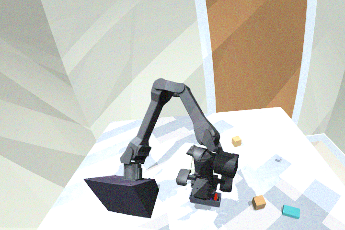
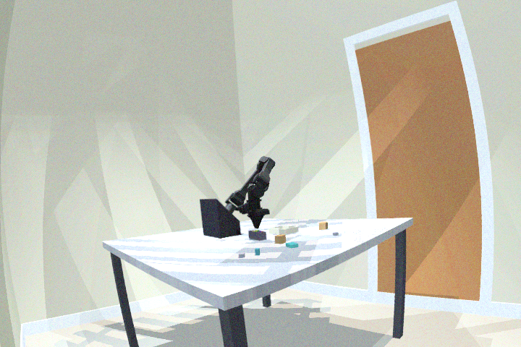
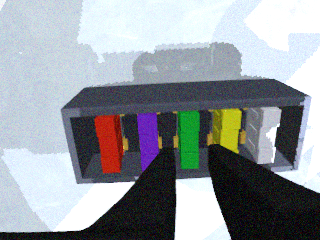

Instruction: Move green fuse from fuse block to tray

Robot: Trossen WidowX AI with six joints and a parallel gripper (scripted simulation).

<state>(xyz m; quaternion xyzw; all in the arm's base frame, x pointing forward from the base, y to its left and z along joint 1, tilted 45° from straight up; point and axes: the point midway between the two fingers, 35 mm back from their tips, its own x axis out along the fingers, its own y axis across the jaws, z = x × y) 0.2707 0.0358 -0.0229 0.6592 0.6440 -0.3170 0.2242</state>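
My gripper tip is now 30 mm above the green fuse. Round my gripper tip: cyan block: 310 mm ahead, 50 mm to the right, 50 mm below; tan cube: 200 mm ahead, 40 mm below, 20 mm to the right; pale tray: 190 mm to the left, 50 mm below, 20 mm behind.
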